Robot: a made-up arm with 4 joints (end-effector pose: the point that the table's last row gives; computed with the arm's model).
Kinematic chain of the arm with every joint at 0, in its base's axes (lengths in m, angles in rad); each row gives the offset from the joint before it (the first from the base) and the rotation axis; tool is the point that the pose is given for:
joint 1: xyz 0 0 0.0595 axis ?
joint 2: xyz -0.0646 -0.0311 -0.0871 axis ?
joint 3: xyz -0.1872 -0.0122 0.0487 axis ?
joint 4: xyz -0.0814 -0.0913 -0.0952 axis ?
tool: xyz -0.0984 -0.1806 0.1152
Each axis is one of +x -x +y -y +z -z.
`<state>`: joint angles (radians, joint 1 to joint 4).
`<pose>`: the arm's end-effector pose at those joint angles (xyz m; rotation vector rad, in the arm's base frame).
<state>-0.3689 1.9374 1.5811 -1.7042</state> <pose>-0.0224 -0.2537 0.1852 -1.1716 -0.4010 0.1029</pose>
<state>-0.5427 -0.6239 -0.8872 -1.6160</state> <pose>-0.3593 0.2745 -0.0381 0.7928 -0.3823 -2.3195</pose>
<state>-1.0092 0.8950 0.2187 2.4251</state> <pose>-0.0860 -0.0216 -0.0556 -0.0684 1.2014 -2.6527</pose>
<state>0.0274 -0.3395 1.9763 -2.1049</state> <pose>-0.1300 0.0730 0.1829 -1.8307 1.4790 -1.4824</pose>
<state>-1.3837 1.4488 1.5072 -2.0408</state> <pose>-0.1520 -0.1950 -0.1087 -0.1496 0.0899 -0.4841</pose>
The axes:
joint 1: -x
joint 2: +z
joint 3: +y
joint 4: +z

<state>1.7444 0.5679 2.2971 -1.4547</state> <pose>-0.0431 0.1580 0.0816 2.0184 -0.4570 1.2508</pose>
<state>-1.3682 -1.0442 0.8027 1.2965</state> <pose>-0.3421 0.0612 0.0005 2.0879 0.1094 0.4537</pose>
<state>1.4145 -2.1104 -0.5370 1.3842</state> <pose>-0.1980 0.0496 -0.1361 -1.8837 -0.4495 -0.6980</pose>
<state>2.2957 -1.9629 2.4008 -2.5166</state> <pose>0.0644 0.0026 0.0334 -0.2626 -0.2861 2.4501</pose>
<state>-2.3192 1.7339 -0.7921 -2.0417</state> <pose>-0.0746 0.3779 -0.1049 3.0311 0.5484 0.1657</pose>
